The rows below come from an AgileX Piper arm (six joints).
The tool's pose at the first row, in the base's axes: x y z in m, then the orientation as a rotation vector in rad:
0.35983, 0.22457, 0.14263, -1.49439, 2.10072, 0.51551
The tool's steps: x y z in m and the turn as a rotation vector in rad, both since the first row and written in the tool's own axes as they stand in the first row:
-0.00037, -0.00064, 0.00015, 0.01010, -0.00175, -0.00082
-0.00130, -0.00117, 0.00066, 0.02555, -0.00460, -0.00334
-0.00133, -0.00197, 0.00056, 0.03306, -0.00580, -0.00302
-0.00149, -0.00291, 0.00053, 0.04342, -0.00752, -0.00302
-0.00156, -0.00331, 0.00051, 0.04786, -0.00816, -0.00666
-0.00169, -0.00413, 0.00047, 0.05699, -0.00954, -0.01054
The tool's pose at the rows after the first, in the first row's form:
0.36056, 0.22473, 0.14272, -1.48860, 2.09827, 0.50500
0.36140, 0.22555, 0.14287, -1.48085, 2.09324, 0.48863
0.36215, 0.22526, 0.14295, -1.47567, 2.09221, 0.48114
0.36308, 0.22506, 0.14306, -1.46891, 2.09034, 0.47071
0.36347, 0.22497, 0.14311, -1.46960, 2.08653, 0.46486
0.36427, 0.22478, 0.14321, -1.46745, 2.08167, 0.45420

